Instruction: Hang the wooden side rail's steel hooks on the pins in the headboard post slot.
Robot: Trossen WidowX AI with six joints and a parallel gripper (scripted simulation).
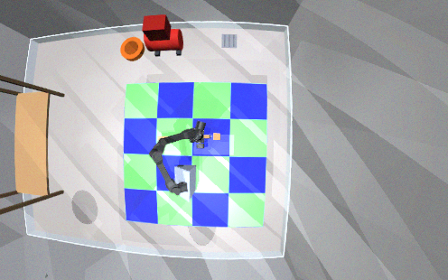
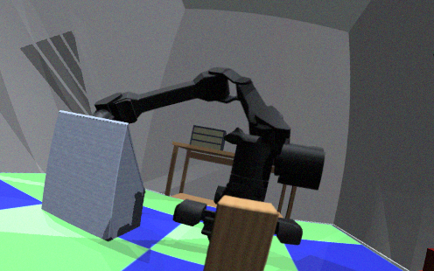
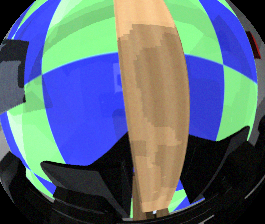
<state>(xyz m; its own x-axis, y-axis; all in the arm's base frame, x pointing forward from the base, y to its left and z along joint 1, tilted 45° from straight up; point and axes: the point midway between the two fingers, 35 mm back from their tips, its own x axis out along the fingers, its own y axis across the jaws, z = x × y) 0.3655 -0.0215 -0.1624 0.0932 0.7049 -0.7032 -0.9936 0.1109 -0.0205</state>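
The headboard post is 1 cm behind my gripper tip, 13 cm to the right of it and 4 cm above it.
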